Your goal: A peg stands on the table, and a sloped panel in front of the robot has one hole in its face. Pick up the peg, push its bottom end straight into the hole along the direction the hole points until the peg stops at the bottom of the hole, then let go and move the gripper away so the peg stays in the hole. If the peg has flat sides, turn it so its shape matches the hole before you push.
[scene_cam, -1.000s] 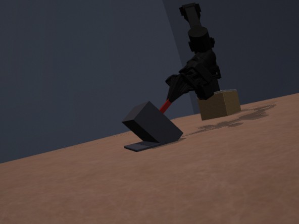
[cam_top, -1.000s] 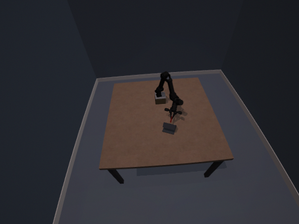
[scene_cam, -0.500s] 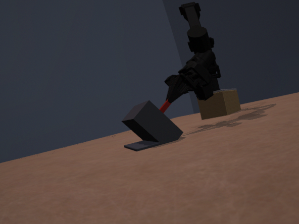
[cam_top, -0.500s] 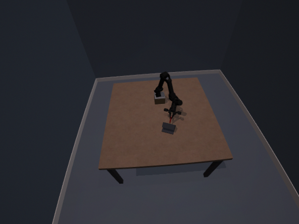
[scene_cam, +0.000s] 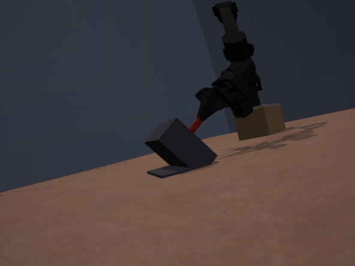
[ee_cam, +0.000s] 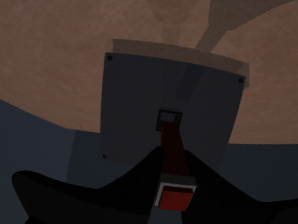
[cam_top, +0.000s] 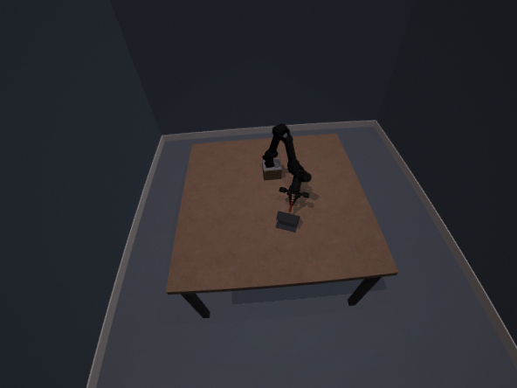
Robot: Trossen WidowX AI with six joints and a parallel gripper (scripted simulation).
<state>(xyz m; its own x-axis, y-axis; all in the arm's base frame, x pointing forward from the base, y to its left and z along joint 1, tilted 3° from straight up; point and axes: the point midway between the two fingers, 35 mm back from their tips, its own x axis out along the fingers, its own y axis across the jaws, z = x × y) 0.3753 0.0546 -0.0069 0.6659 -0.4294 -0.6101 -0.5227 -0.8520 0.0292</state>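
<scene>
Right now the sloped panel is 5 cm ahead of my gripper tip, 3 cm to the right of it and 5 cm below it. Also, from my gripper tip: peg (1 cm behind, 1 cm to the left, 1 cm above).
</scene>
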